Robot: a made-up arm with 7 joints. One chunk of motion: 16 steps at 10 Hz.
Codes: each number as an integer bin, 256 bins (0 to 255) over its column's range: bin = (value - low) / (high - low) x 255, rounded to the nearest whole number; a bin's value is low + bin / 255 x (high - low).
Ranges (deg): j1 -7.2..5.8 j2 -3.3..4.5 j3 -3.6..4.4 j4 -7.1..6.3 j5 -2.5..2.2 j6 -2.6..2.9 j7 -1..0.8
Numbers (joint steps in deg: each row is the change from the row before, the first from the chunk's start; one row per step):
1: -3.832 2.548 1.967 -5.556 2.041 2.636 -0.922
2: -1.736 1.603 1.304 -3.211 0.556 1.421 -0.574
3: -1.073 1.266 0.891 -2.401 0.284 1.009 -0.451
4: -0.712 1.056 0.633 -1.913 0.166 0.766 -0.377
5: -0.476 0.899 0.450 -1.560 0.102 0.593 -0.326
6: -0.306 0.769 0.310 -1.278 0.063 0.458 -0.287
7: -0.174 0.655 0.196 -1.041 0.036 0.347 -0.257
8: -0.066 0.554 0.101 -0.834 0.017 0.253 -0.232
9: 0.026 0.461 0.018 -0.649 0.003 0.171 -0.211
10: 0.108 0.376 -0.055 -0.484 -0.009 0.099 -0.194
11: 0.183 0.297 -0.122 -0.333 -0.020 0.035 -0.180
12: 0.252 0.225 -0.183 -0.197 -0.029 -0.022 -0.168
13: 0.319 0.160 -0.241 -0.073 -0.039 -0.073 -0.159
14: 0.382 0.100 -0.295 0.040 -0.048 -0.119 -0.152
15: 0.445 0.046 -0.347 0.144 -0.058 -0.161 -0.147
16: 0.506 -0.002 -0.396 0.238 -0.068 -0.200 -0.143
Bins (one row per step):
1: 66 191 177 29 246 243 11
2: 107 160 156 74 166 186 60
3: 120 149 143 89 151 167 78
4: 127 142 135 99 145 156 88
5: 132 137 129 105 141 148 95
6: 135 133 125 111 139 142 101
7: 138 129 121 115 138 137 105
8: 140 126 118 119 137 132 109
9: 142 123 115 123 136 128 112
10: 143 120 113 126 135 125 114
11: 145 118 111 129 135 122 116
12: 146 115 109 131 134 120 118
13: 147 113 107 134 134 117 119
14: 149 111 105 136 133 115 120
15: 150 109 104 138 132 113 121
16: 151 108 102 140 132 111 121

